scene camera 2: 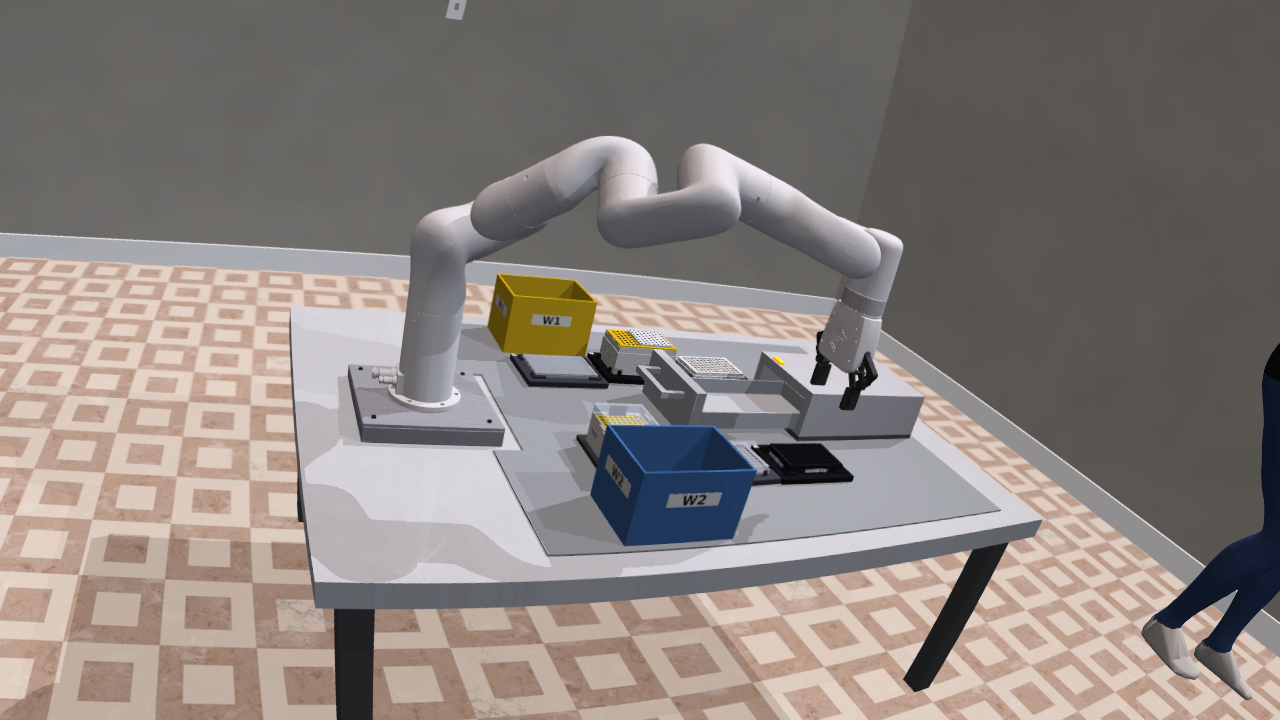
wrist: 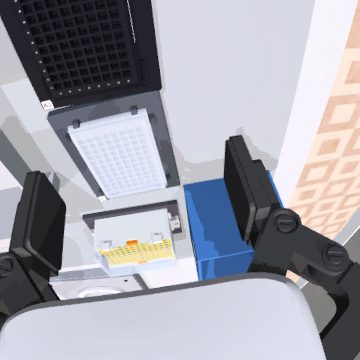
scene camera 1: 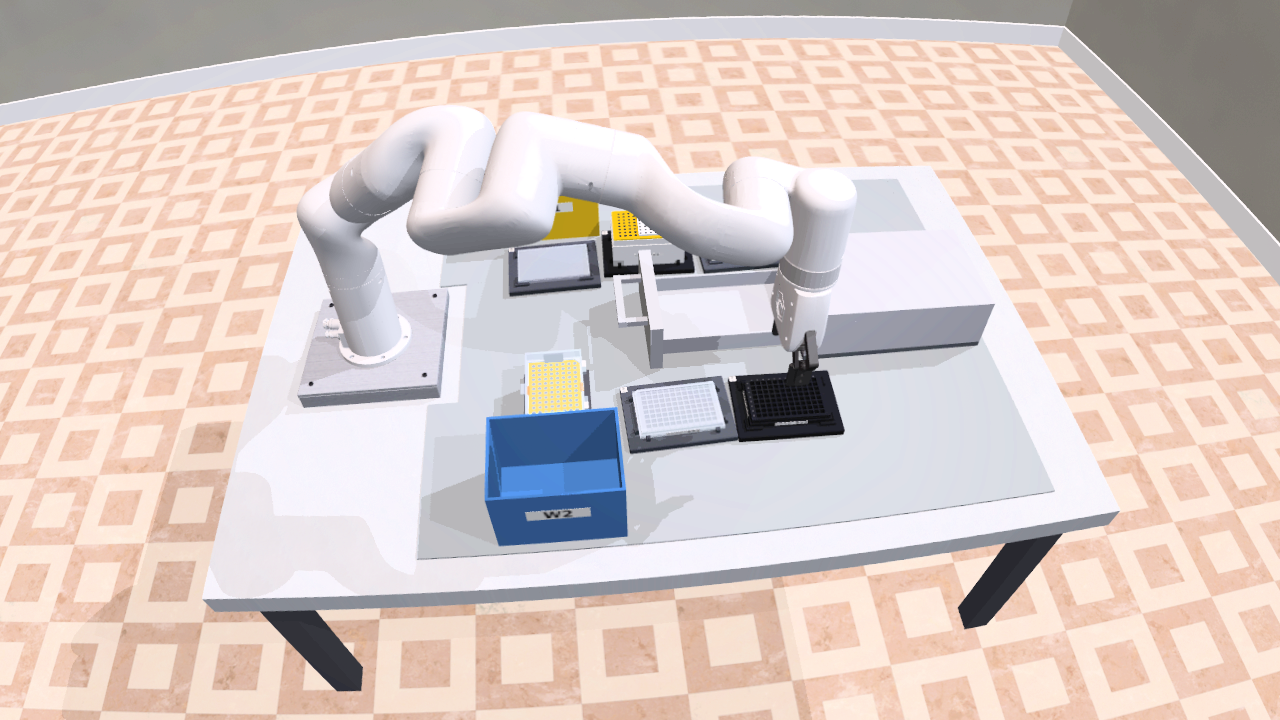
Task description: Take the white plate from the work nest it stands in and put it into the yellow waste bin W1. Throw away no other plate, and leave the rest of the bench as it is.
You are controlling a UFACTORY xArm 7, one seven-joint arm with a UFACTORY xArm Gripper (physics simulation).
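Seen in the pictures: gripper, between the fingertips: (scene camera 2: 831, 396) (wrist: 137, 171) (scene camera 1: 789, 358); arm's base, origin of its link: (scene camera 2: 423, 396) (wrist: 101, 292) (scene camera 1: 376, 341).
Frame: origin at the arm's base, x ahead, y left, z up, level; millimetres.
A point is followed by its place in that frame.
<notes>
My gripper (scene camera 1: 802, 374) {x 653, y -142, z 136 mm} (scene camera 2: 834, 389) {x 653, y -142, z 136 mm} (wrist: 137, 171) {x 653, y -142, z 136 mm} is open and empty, above the bench near the black plate (scene camera 1: 785, 399) {x 669, y -101, z -4 mm} (scene camera 2: 810, 459) {x 671, y -119, z 1 mm} (wrist: 82, 45) {x 655, y -103, z 0 mm} and the drawer unit. A white plate with wells (scene camera 2: 709, 366) {x 614, y 267, z 1 mm} lies behind the open drawer in scene camera 2; the arm hides it in scene camera 1. A pale, translucent-looking plate (scene camera 1: 677, 409) {x 504, y -127, z -1 mm} (wrist: 120, 152) {x 524, y -120, z -1 mm} stands in a grey nest (scene camera 1: 637, 443) {x 445, y -182, z -14 mm} (wrist: 60, 120) {x 568, y -62, z -13 mm} beside the black plate, partly hidden by the blue bin in scene camera 2. The yellow bin W1 (scene camera 1: 583, 225) {x 327, y 303, z 3 mm} (scene camera 2: 537, 339) {x 247, y 292, z 7 mm} stands at the back left, partly behind the arm in scene camera 1.
The drawer unit (scene camera 1: 904, 282) {x 878, y 86, z 76 mm} (scene camera 2: 895, 416) {x 959, y 34, z 29 mm} has its drawer pulled out. The blue bin W2 (scene camera 1: 599, 521) {x 401, y -337, z 22 mm} (scene camera 2: 729, 514) {x 416, y -335, z 21 mm} (wrist: 212, 215) {x 424, y -232, z 35 mm} stands at the front. Yellow tip racks (scene camera 1: 555, 385) {x 325, y -129, z 52 mm} (scene camera 1: 626, 223) {x 411, y 255, z 47 mm} stand near the bins. A flat grey piece (scene camera 1: 553, 263) {x 281, y 204, z -6 mm} (scene camera 2: 559, 366) {x 276, y 198, z -5 mm} lies before W1.
</notes>
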